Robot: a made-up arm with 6 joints. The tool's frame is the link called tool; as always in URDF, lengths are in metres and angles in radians. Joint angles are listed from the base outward. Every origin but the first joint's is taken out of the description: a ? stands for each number. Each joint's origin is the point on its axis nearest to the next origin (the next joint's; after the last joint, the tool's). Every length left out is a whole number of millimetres.
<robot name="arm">
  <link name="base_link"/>
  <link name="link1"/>
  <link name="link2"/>
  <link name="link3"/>
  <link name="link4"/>
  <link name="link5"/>
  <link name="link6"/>
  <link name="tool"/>
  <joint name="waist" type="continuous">
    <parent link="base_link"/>
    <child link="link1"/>
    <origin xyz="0 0 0.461"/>
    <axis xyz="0 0 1"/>
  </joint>
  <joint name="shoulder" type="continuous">
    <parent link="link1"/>
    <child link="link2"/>
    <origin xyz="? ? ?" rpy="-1.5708 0 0"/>
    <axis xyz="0 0 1"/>
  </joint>
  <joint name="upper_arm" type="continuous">
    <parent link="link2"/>
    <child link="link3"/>
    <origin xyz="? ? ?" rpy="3.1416 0 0"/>
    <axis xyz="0 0 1"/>
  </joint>
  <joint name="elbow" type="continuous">
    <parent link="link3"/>
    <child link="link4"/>
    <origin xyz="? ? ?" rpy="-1.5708 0 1.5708"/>
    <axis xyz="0 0 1"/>
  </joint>
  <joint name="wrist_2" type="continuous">
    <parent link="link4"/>
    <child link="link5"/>
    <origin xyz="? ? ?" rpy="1.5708 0 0"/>
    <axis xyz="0 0 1"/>
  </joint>
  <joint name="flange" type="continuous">
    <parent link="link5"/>
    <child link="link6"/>
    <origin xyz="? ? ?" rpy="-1.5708 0 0"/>
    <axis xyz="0 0 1"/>
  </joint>
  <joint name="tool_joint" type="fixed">
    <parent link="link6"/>
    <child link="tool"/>
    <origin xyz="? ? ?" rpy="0 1.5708 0"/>
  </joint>
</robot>
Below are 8 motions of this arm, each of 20 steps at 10 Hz.
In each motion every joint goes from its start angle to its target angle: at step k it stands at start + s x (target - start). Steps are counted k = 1, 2, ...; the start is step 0. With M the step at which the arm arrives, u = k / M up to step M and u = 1 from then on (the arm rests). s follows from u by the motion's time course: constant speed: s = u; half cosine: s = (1 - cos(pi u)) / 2; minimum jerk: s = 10 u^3 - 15 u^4 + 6 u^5.
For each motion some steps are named. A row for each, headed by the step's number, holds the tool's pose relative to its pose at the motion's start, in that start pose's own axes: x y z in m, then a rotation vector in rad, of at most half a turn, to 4 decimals.
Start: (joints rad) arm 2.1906 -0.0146 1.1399 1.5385 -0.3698 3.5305
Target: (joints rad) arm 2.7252 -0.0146 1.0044 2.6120 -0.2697 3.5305
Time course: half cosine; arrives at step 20
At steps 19, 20:
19: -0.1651 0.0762 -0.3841 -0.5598 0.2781 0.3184
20: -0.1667 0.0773 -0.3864 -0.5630 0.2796 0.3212

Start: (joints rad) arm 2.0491 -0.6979 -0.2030 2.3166 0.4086 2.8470
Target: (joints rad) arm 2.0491 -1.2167 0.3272 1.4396 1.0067 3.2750
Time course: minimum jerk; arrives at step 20
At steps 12, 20:
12: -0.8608 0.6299 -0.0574 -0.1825 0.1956 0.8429
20: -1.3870 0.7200 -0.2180 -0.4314 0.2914 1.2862

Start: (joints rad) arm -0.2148 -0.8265 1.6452 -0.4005 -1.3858 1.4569
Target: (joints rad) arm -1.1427 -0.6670 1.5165 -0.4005 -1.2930 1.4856
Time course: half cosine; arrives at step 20
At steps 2, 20:
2: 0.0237 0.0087 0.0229 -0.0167 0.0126 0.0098
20: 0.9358 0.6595 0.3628 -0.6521 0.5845 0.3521

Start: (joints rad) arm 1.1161 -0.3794 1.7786 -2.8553 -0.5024 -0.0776
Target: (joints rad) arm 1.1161 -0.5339 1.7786 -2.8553 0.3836 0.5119
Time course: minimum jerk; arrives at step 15
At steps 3, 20:
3: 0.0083 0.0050 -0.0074 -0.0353 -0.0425 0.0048
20: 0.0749 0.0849 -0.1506 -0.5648 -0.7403 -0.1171

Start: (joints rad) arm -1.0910 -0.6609 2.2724 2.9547 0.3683 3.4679
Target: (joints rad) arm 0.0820 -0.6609 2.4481 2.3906 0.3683 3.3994
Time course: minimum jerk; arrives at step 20
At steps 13, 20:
13: -0.6979 -1.2459 -0.3492 0.8228 -0.2908 -0.6527
20: -1.0790 -1.4408 -0.5403 1.0134 -0.4524 -0.8634

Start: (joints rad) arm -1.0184 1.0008 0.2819 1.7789 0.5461 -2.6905
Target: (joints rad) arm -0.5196 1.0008 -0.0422 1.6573 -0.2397 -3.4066
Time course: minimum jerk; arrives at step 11
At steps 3, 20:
3: 0.0691 0.0124 -0.1054 0.0829 -0.0266 -0.0559
20: 0.2915 -0.0298 -0.8507 0.4766 -0.3887 -0.3443

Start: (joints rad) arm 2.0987 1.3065 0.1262 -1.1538 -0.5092 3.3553
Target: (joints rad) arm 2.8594 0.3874 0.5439 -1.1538 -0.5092 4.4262
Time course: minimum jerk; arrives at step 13
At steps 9, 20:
9: -1.0266 -1.3222 1.2618 -1.7435 0.5260 -0.7866
20: -1.3651 -1.3130 1.6103 -1.9996 0.7255 -1.0155

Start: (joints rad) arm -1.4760 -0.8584 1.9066 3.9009 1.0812 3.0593
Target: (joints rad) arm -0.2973 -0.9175 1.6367 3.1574 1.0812 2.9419
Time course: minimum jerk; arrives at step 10
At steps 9, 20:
9: 0.7697 -0.6415 -1.3779 1.5048 0.6895 0.5391
20: 0.7710 -0.6415 -1.3926 1.5198 0.6927 0.5424

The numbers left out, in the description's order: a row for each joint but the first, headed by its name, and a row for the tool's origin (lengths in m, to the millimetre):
shoulder: 0.192 0 0
upper_arm: 0 -0.841 0
elbow: 1.207 0.158 0
wrist_2: 0 0 0
flange: 0 -0.193 0
tool: 0 0 0

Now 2 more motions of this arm.
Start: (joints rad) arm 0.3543 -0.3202 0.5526 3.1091 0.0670 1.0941
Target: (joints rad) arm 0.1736 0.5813 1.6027 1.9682 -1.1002 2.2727
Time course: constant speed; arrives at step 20
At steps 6, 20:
6: 0.1565 0.0260 0.0605 -0.0514 0.0631 0.3958
20: 0.2307 -0.0843 0.4611 -0.0768 -0.6382 1.1351

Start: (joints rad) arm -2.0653 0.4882 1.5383 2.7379 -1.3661 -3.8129
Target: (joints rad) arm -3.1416 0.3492 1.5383 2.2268 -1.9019 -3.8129
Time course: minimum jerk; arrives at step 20
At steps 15, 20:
15: 0.6386 0.0656 0.5716 -0.2610 -0.3618 0.8420
20: 0.6967 0.1208 0.6066 -0.2628 -0.3916 0.9488

